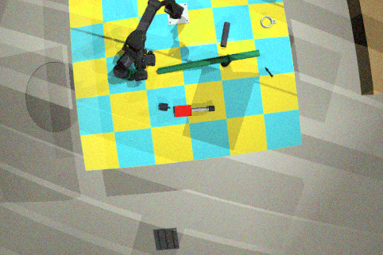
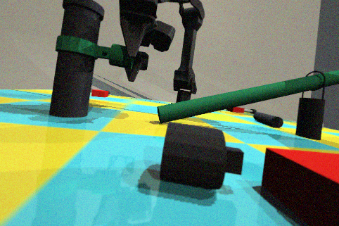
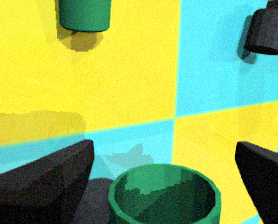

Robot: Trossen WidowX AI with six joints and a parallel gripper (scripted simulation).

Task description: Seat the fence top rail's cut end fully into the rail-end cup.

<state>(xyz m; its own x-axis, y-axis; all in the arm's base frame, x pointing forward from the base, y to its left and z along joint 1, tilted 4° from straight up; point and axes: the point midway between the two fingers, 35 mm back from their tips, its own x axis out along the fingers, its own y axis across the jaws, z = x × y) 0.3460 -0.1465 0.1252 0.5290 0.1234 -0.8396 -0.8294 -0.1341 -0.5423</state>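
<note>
Right now the green rail-end cup is 10 mm behind my gripper tip, 40 mm to the right of it and 30 mm above it. From my gripper tip the other things lie so: dark plug-shaped part 170 mm ahead, 110 mm to the left, 80 mm below.
</note>
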